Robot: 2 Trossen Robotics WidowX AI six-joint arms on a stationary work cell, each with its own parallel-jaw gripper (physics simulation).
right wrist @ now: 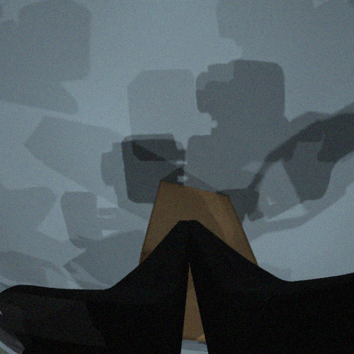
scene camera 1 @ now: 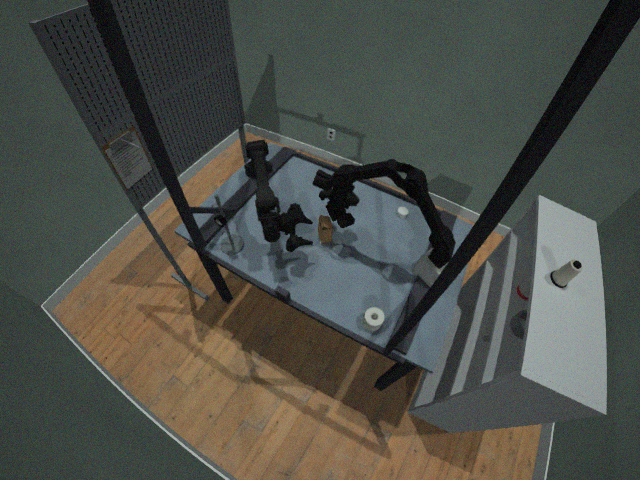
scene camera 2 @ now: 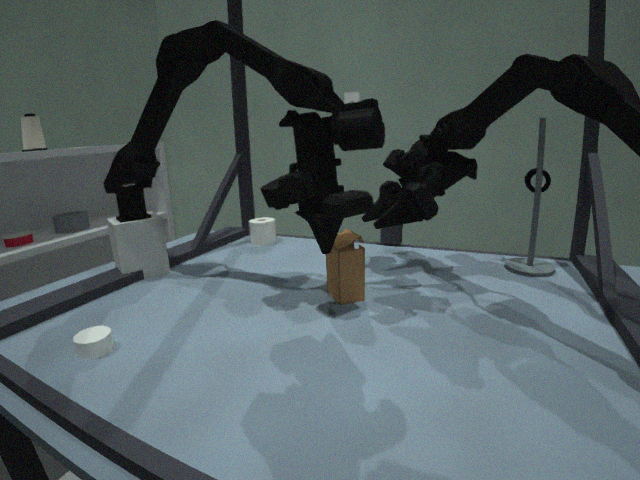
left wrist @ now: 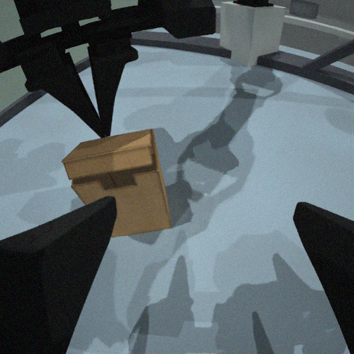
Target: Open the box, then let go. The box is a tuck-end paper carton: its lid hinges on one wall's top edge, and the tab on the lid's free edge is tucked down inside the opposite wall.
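Places are measured from the left arm's base along level axes (x ahead, y left, z up), in millimetres.
Pixels of known places: left gripper, between the fingertips: (scene camera 1: 312,233) (scene camera 2: 368,223); right gripper, between the fingertips: (scene camera 1: 333,220) (scene camera 2: 326,253); right arm's base, origin of its link: (scene camera 1: 438,259) (scene camera 2: 133,218).
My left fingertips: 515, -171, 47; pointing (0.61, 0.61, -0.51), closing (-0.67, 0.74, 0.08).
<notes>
For each thing: its top centre in the pictures, then the offset to it from my left fingertips, as dx, dy, dz. "spot": a spot on its surface instead.
- brown carton, centre of its top: (scene camera 2: 344,233) (scene camera 1: 326,220) -2, +86, +1
- white roll, centre of its top: (scene camera 2: 261,220) (scene camera 1: 374,316) +377, -101, -50
- low white disc, centre of its top: (scene camera 2: 92,334) (scene camera 1: 403,210) +185, +432, -85
- ring, a spot on its surface: (scene camera 2: 529,267) spot: -267, -194, -102
- white block, centre of its top: (scene camera 2: 133,218) (scene camera 1: 438,259) +445, +221, +13
The brown carton (scene camera 1: 324,230) (scene camera 2: 345,273) (left wrist: 137,207) (right wrist: 172,205) stands upright on the table. Its lid (left wrist: 117,145) is partly raised and slanted. The tab (left wrist: 112,166) hangs from the lid's free edge, with a dark gap between it and the notched wall below. My left gripper (scene camera 1: 311,231) (scene camera 2: 370,222) (left wrist: 208,208) is open and empty on the tab side, one finger near the carton. My right gripper (scene camera 2: 325,252) (left wrist: 105,134) (right wrist: 187,228) is shut and empty, pointing down with its tips at the lid's hinge side; contact is unclear.
A white roll (scene camera 1: 374,317) (scene camera 2: 262,231) and a low white disc (scene camera 1: 402,212) (scene camera 2: 93,342) stand on the table. A stand with a ring (scene camera 2: 529,267) is at the back right in scene camera 2. A white block (scene camera 2: 138,250) (left wrist: 249,37) bears the right arm.
</notes>
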